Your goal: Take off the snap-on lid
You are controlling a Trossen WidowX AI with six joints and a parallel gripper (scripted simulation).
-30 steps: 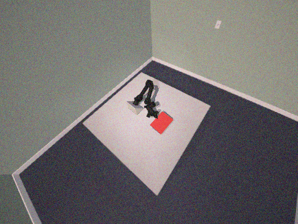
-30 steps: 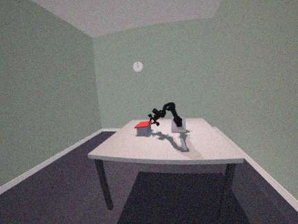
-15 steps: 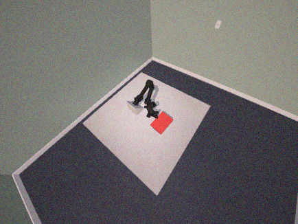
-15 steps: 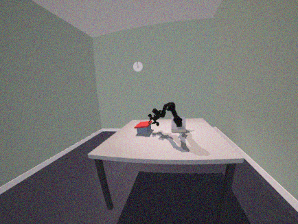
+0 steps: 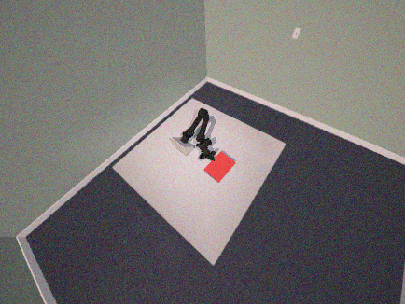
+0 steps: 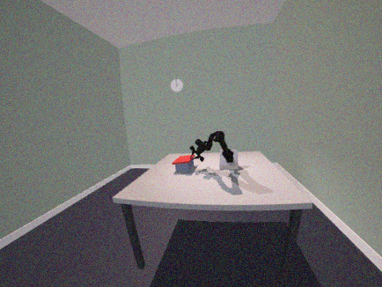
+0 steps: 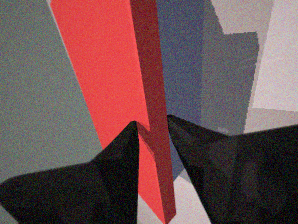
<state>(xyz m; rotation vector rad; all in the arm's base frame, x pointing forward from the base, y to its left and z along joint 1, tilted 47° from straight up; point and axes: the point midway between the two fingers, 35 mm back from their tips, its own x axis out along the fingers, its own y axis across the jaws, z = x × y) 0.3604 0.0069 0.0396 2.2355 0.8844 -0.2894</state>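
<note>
The red lid is 8 cm ahead of my gripper tip. The rest, counted from my gripper tip: storage box (7 cm ahead, 5 cm below).
</note>
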